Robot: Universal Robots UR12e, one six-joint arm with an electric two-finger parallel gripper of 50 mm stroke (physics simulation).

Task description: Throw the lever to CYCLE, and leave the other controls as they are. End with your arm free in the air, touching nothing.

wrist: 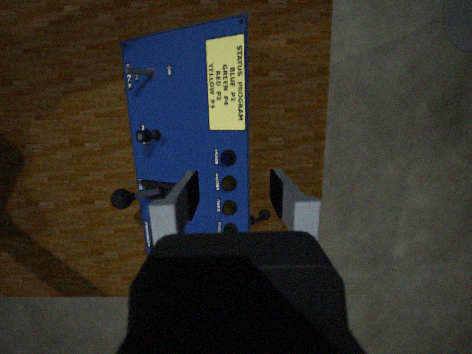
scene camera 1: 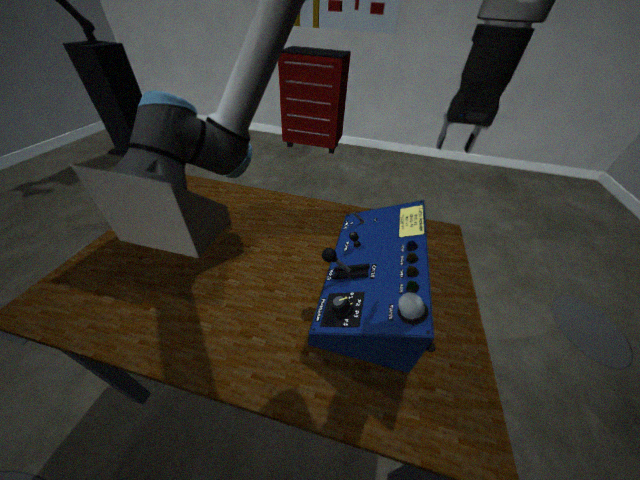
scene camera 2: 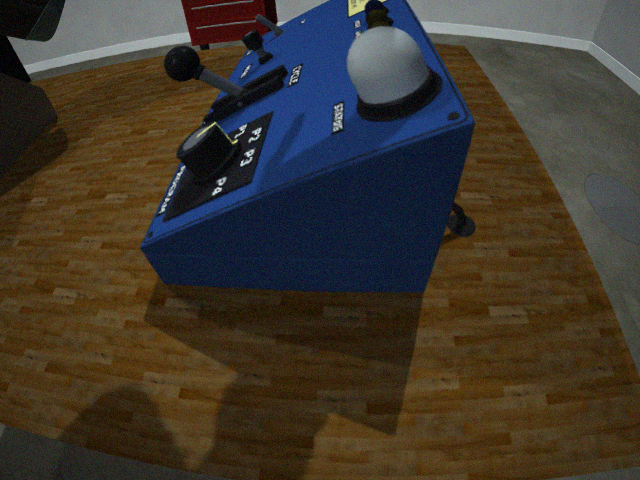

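The blue control box stands on the table. Its lever, with a black ball knob, leans out toward the HOLD end of its slot, away from the CYCLE label. In the wrist view the left finger hides part of the slot and the CYCLE label. My gripper is open and empty, high in the air above the box and touching nothing. It does not show in scene camera 2.
The program knob has its yellow mark toward P1. A small black-knobbed stick, a toggle, dark lamps and a pale status dome share the panel. A red cabinet stands behind.
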